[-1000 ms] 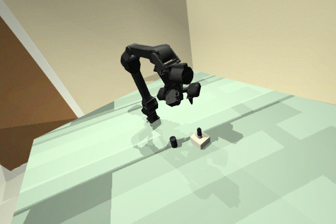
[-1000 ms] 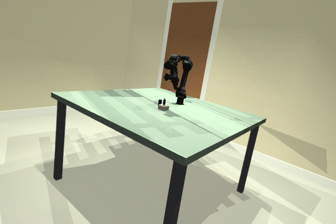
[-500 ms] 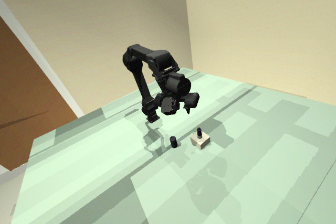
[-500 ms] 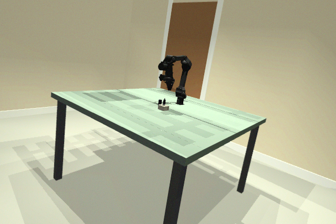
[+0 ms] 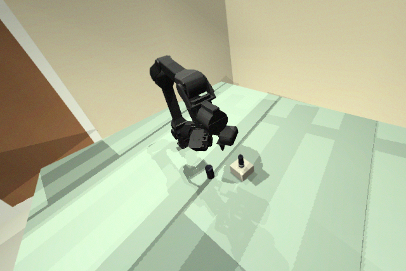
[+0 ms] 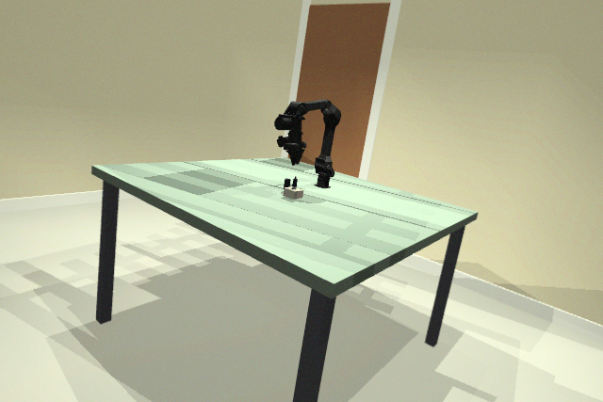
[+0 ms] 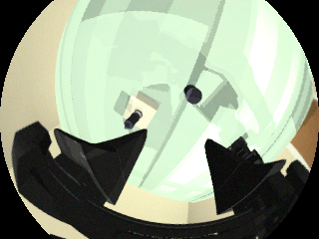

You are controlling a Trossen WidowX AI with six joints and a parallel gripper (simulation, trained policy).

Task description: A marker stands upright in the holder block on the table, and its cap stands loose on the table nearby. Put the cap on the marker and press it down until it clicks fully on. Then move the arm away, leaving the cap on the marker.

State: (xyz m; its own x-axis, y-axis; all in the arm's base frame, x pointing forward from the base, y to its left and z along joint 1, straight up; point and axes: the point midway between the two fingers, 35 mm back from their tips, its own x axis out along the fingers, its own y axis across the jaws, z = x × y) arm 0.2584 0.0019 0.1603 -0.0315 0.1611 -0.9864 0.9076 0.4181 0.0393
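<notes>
My gripper tip is 10 cm above the dark cap, 4 cm to the left of it and 1 cm past it. From my gripper tip the other things lie so: holder block: 11 cm below, 6 cm to the left, 6 cm ahead.
</notes>
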